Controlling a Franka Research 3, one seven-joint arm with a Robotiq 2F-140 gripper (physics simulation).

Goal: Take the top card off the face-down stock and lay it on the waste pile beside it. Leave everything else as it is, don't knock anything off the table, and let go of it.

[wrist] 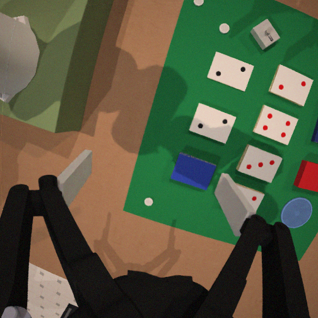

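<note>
The face-down stock (194, 171), a small stack with a blue top, lies on the green mat (165, 192) near its left edge. Face-up white cards lie beside it: a two-black-dot card (212, 123) above it and a three-red-dot card (259, 163) to its right. A red-dotted card (255, 194) at lower right is partly hidden by the right finger. Which one is the waste pile I cannot tell for sure. My gripper (156, 172) is open and empty, above the table and the mat's lower left part, with the stock between its fingers' lines of view, nearer the right finger.
More white cards (230, 71) (291, 85) (275, 125) lie farther up the mat. A grey cube (265, 34), a red block (308, 175), a blue disc (297, 212) and small white discs (148, 202) (224, 28) are also there. A green box (47, 75) holding a grey object (17, 55) stands at upper left.
</note>
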